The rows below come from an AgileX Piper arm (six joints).
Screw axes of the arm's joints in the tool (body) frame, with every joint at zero. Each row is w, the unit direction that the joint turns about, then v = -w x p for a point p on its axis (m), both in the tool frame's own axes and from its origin. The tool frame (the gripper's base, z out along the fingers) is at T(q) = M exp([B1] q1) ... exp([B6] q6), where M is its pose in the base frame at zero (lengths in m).
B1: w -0.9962 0 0.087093 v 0.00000 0.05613 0.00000
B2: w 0 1 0 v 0.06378 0.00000 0.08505
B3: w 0 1 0 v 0.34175 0.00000 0.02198
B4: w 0 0 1 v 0.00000 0.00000 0.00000
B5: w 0 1 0 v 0.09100 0.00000 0.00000
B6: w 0 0 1 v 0.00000 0.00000 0.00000
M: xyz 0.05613 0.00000 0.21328 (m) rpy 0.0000 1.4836 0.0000 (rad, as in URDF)
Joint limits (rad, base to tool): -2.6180..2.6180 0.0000..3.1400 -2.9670..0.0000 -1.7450..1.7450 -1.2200..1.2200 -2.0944..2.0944
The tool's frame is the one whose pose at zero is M.
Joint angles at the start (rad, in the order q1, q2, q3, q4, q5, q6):
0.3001 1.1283 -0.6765 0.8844 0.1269 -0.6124
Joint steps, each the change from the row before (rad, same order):
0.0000 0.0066 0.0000 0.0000 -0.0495 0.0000
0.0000 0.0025 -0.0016 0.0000 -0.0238 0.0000
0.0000 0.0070 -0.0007 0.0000 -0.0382 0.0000
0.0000 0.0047 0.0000 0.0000 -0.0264 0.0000
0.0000 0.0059 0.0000 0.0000 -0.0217 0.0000
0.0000 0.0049 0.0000 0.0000 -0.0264 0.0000
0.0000 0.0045 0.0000 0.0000 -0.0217 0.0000
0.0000 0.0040 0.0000 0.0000 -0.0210 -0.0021
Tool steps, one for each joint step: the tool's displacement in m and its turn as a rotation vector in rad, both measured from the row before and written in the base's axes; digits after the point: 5 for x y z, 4 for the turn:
0.00345 -0.00256 0.00091 -0.0058 -0.0277 -0.0357
0.00165 -0.00124 0.00114 -0.0022 -0.0155 -0.0172
0.00285 -0.00193 0.00053 -0.0051 -0.0203 -0.0275
0.00184 -0.00138 0.00026 -0.0037 -0.0137 -0.0190
0.00180 -0.00104 -0.00027 -0.0037 -0.0094 -0.0156
0.00179 -0.00139 0.00024 -0.0039 -0.0136 -0.0189
0.00151 -0.00113 0.00009 -0.0035 -0.0108 -0.0155
0.00137 -0.00112 0.00018 -0.0052 -0.0112 -0.0143

